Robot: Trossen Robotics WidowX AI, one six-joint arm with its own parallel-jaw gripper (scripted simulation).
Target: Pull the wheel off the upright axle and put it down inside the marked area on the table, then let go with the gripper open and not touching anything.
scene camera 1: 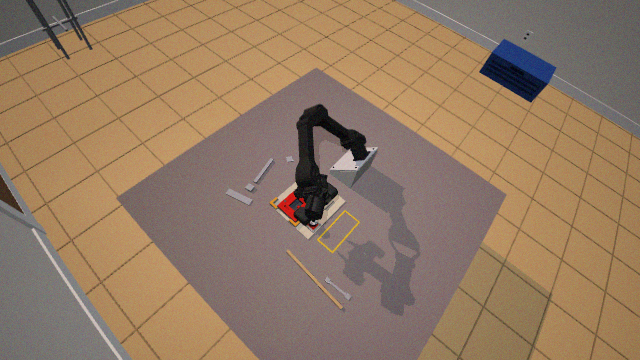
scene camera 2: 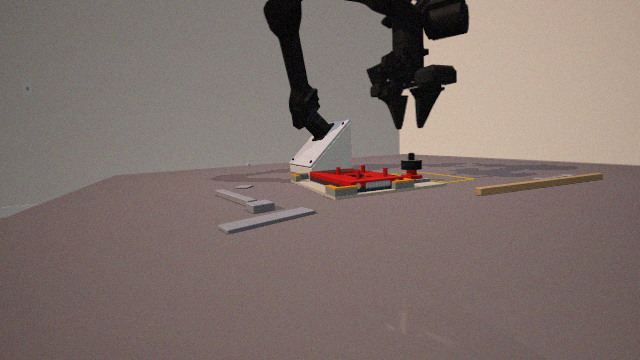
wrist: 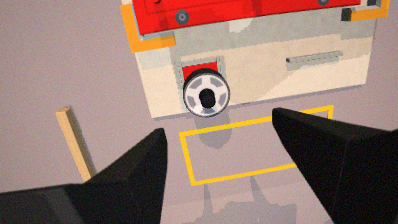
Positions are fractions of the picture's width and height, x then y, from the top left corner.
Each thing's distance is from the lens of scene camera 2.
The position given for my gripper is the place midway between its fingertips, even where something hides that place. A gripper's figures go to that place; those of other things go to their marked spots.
my gripper (scene camera 2: 0.64,0.36): 62 cm
wooden stick (scene camera 2: 0.81,0.52): 58 cm
red plate (scene camera 2: 0.57,0.50): 51 cm
The marked spots on the red plate and the wooden stick are 25 cm apart.
